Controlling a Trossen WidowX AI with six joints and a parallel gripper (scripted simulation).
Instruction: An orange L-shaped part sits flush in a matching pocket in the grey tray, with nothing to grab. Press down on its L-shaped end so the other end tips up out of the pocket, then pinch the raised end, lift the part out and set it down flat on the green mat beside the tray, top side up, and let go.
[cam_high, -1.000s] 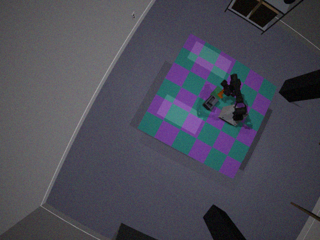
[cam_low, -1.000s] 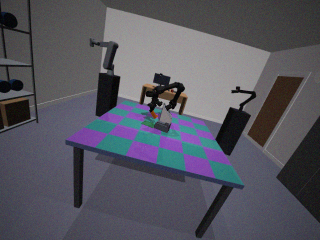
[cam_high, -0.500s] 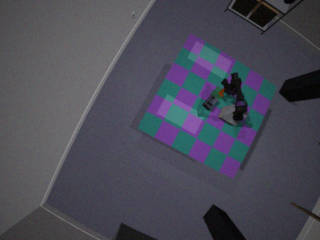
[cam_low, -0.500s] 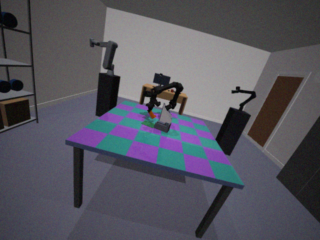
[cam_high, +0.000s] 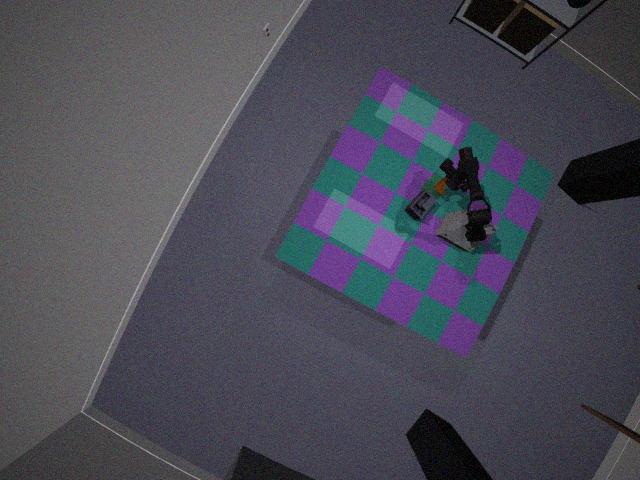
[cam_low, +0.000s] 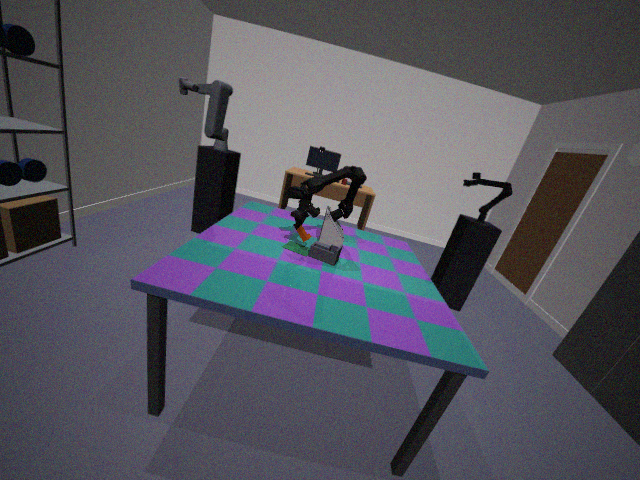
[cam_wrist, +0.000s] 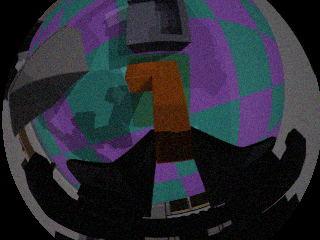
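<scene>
Now: gripper tip 140 mm above the green mat and 20 mm to the right of it. Also, from my gripper tip: orange L-shaped part (30 mm to the left, 30 mm below, 10 mm behind).
</scene>
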